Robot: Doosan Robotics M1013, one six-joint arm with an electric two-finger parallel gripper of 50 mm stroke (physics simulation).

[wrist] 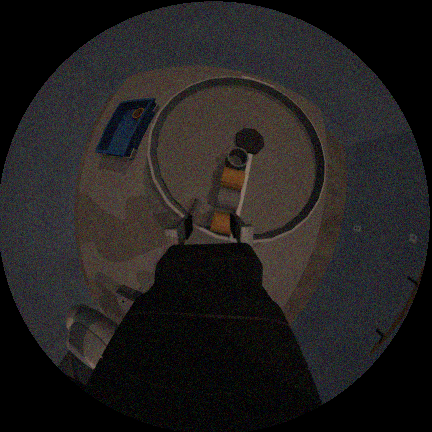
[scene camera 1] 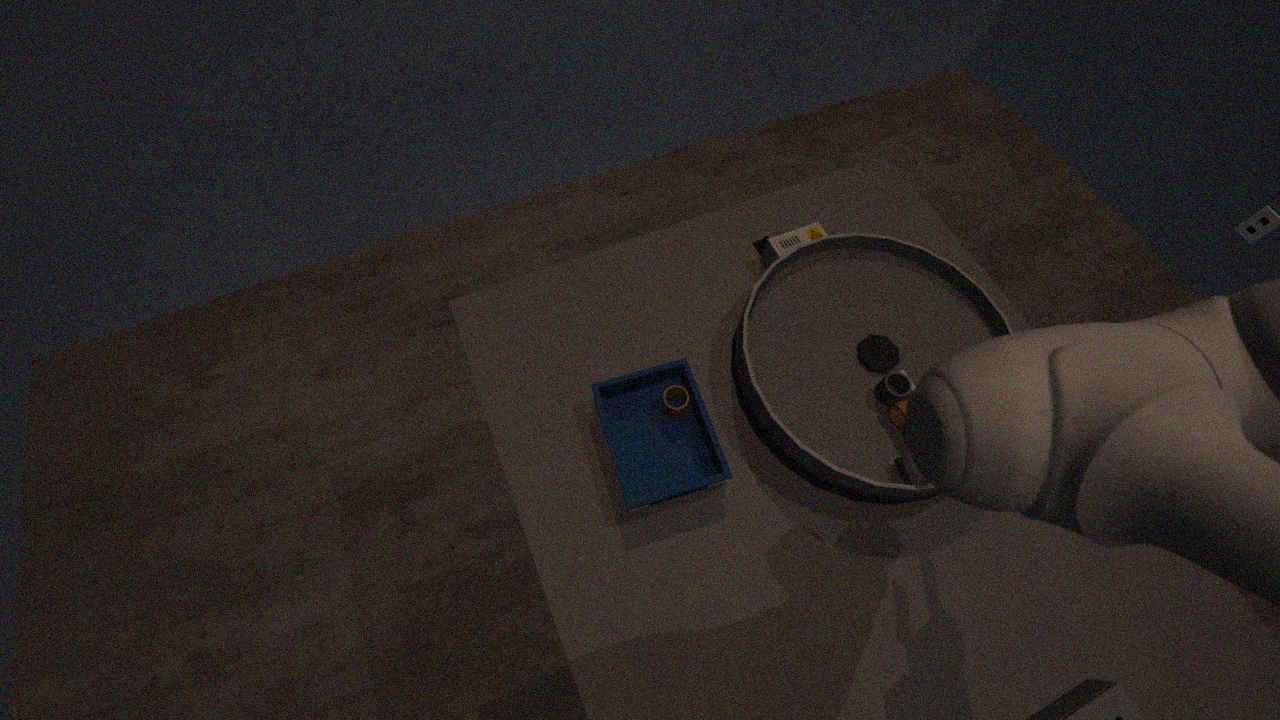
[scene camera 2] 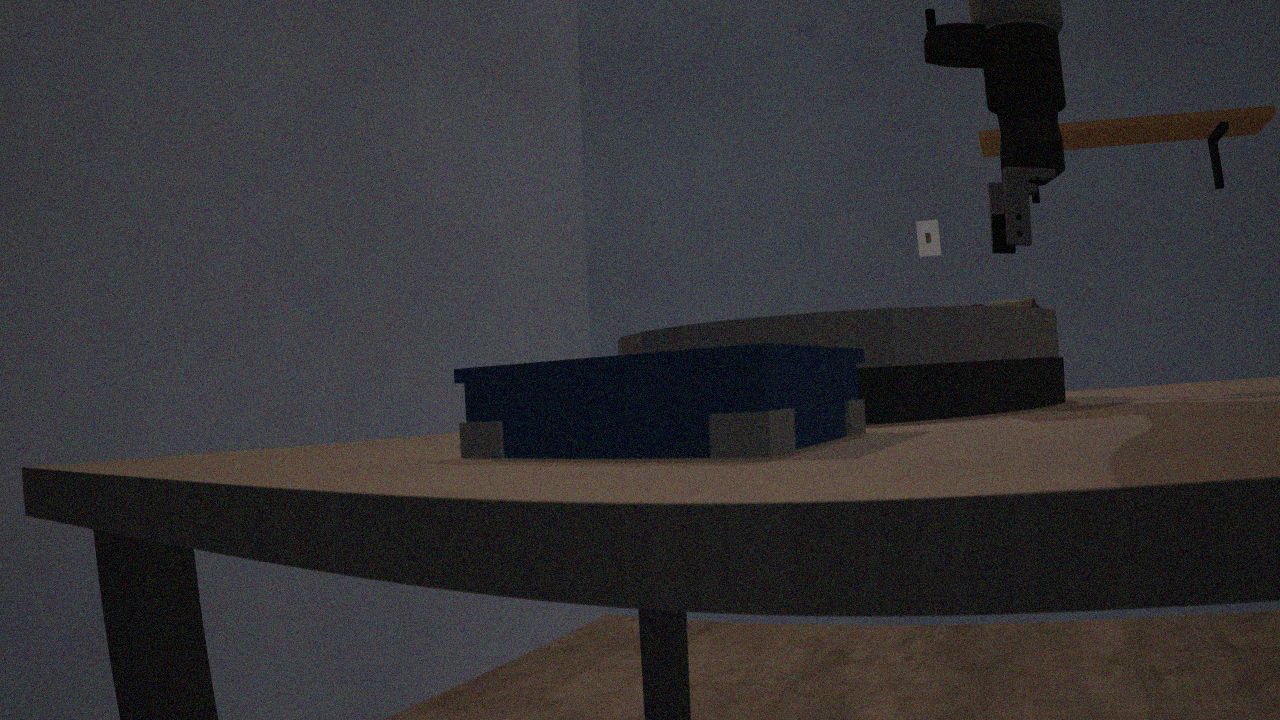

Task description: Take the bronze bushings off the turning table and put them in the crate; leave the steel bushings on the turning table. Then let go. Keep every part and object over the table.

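Frame: origin at the arm's base, x back, y right, z up, level; millimetres.
Where they show: gripper, between the fingertips: (wrist: 210, 221) (scene camera 2: 1011, 249).
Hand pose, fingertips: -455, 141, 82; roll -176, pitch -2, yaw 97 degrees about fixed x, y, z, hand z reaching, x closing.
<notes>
Each offset is from my fingertips to the top centre of the thing, as dx, dy, dz. "*": to the spot under its first point.
My gripper (scene camera 2: 1009, 240) (wrist: 210, 221) is open and empty, above the near rim of the turning table (scene camera 1: 805, 349) (scene camera 2: 957, 385) (wrist: 280, 190). In the wrist view, a bronze bushing @(+10, +21, -46) (wrist: 221, 223) lies on its side, seen between the fingertips. Another bronze bushing @(-71, +33, -46) (scene camera 1: 898, 412) (wrist: 233, 178) lies further in, with a lying steel bushing @(-34, +27, -46) (wrist: 229, 198) between the two. An upright steel bushing @(-109, +38, -46) (scene camera 1: 884, 391) (wrist: 229, 160) stands at the inner end. A grey steel bushing @(-6, -18, -45) (wrist: 201, 212) is partly visible by the left finger. One bronze bushing @(-270, -227, -93) (scene camera 1: 675, 411) (wrist: 134, 116) stands in the blue crate @(-240, -275, -86) (scene camera 1: 653, 465) (scene camera 2: 626, 402) (wrist: 117, 140).
A thin pale bar @(* -59, +50, -47) (wrist: 244, 185) runs beside the row, and a dark hub @(-165, +70, -75) (scene camera 1: 878, 353) (wrist: 249, 141) lies near its inner end. A raised rim surrounds the turning table. A white labelled box @(* -398, +98, -78) (scene camera 1: 796, 239) is behind it. The arm hides the table's right side in scene camera 1.
</notes>
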